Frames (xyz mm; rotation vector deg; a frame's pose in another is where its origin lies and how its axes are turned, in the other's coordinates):
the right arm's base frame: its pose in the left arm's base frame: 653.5 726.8 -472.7 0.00 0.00 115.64
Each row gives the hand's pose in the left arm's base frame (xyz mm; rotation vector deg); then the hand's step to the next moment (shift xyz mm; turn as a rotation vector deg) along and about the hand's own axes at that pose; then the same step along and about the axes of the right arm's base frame.
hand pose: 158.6 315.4 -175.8 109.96 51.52 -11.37
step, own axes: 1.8 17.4 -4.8 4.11 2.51 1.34
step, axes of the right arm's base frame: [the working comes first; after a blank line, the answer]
step, axes of the left arm's base frame: 11.7 0.4 13.9 4.90 0.32 -0.92

-4.7 -10.7 13.9 -1.83 -4.56 -0.92
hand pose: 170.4 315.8 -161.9 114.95 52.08 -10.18
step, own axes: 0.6 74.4 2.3 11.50 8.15 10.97
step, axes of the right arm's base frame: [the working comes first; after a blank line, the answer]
step, axes of the left arm's base frame: 50.1 -25.7 48.7 16.00 -5.12 -6.06

-44.9 -34.0 48.7 -11.54 -12.21 -6.06
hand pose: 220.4 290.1 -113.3 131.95 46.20 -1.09
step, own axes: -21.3 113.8 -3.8 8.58 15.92 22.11
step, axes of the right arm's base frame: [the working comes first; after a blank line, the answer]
step, axes of the left arm's base frame: 45.2 -74.3 76.5 20.19 -17.98 -9.20

-86.5 -8.6 76.5 -24.95 -10.42 -9.20
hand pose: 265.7 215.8 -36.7 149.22 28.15 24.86
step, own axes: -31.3 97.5 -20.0 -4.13 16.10 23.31
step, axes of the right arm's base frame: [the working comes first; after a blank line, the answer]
step, axes of the left arm's base frame: -9.4 -86.7 57.3 9.42 -23.76 -12.89

-74.1 46.0 57.3 -25.50 1.79 -12.89
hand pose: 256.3 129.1 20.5 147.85 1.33 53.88
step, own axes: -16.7 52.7 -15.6 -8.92 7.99 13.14
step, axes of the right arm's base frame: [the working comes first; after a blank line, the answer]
step, axes of the left arm's base frame: -28.8 -45.5 20.0 0.33 -13.36 -11.72

-28.6 45.6 20.0 -12.19 5.48 -11.72
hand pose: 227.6 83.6 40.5 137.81 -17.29 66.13
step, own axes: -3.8 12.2 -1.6 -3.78 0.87 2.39
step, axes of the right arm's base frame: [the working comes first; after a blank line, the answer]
step, axes of the left arm's base frame: -8.1 -9.9 1.6 -1.07 -1.92 -3.99

-5.4 11.6 1.6 -1.27 1.79 -3.99
